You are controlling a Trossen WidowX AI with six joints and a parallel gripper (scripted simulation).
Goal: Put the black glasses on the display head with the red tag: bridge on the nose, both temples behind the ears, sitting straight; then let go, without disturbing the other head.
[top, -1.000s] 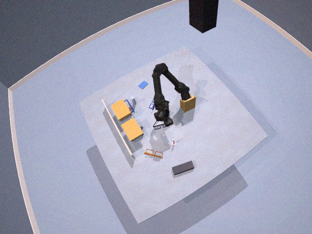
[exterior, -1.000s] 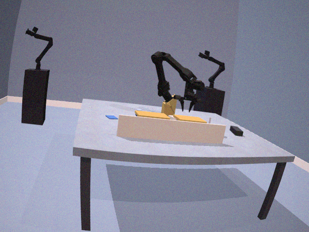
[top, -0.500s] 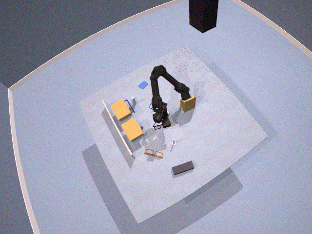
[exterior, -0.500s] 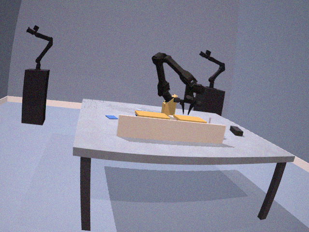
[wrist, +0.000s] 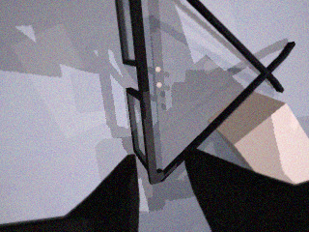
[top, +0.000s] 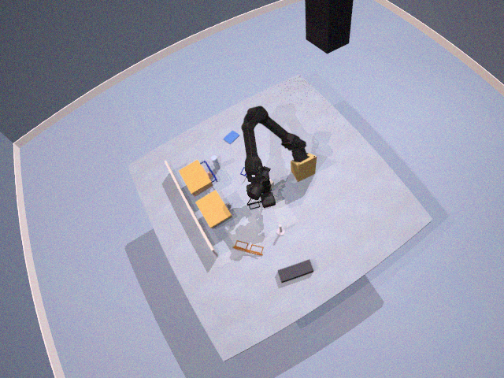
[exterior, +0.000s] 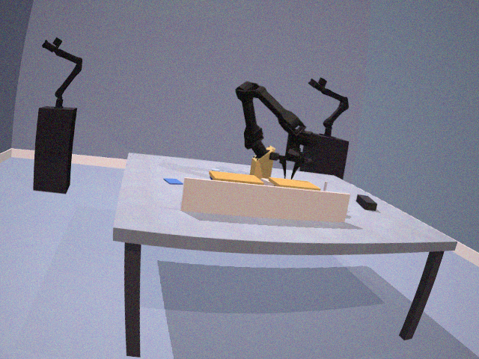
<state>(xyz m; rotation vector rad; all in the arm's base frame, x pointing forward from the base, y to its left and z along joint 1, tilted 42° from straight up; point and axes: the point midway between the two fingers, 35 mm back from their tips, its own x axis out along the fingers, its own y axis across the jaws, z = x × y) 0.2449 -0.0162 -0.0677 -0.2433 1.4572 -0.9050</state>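
My gripper tip is 5 cm past the white cube, 7 cm to the left of it and 5 cm above it. From my gripper tip the other things lie so: beige board 35 cm ahead, 21 cm to the right, 2 cm below; black box 11 cm ahead, 38 cm to the left, 5 cm below; display head 21 cm ahead, 31 cm to the right, 2 cm below.
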